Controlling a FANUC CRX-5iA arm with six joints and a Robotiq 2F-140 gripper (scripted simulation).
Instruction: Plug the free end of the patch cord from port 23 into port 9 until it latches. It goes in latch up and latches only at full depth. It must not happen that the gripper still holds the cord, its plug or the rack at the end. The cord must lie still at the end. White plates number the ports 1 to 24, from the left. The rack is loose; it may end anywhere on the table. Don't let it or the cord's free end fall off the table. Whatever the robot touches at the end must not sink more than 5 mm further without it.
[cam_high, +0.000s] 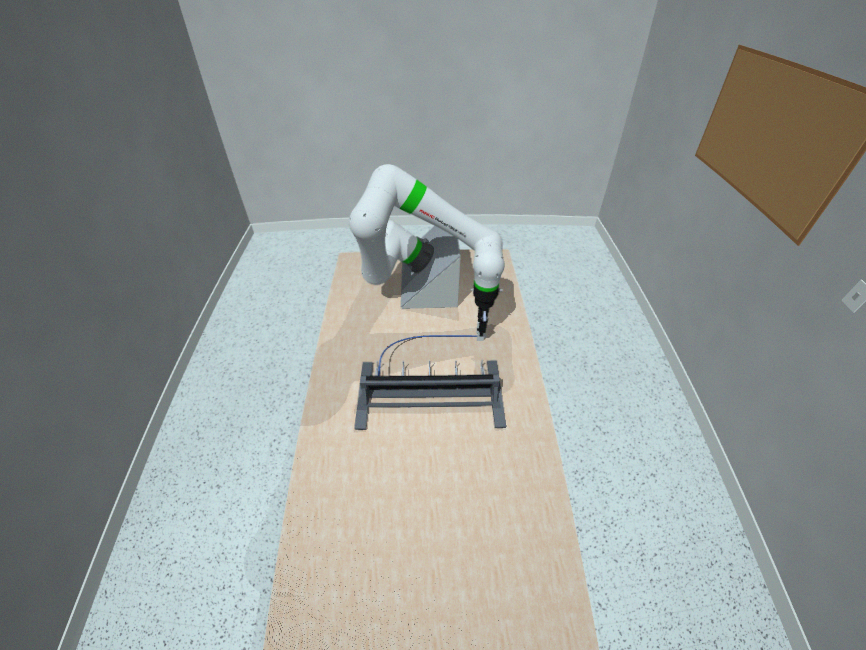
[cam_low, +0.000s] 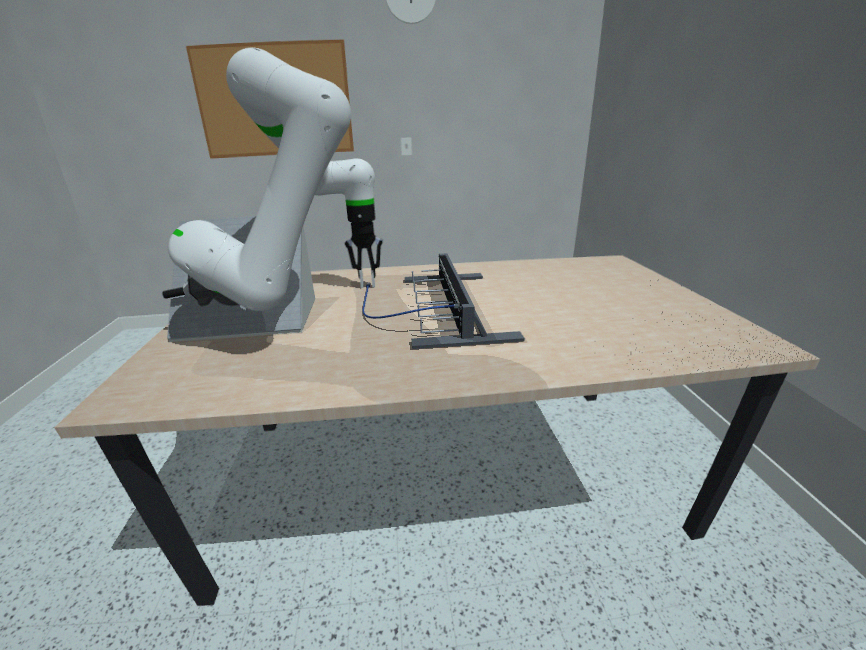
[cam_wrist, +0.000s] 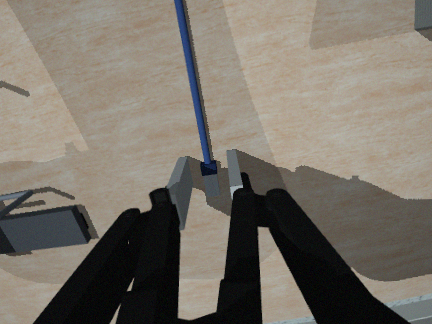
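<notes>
My hand is 1 cm to the right of the free end and 3 cm above it.
</notes>
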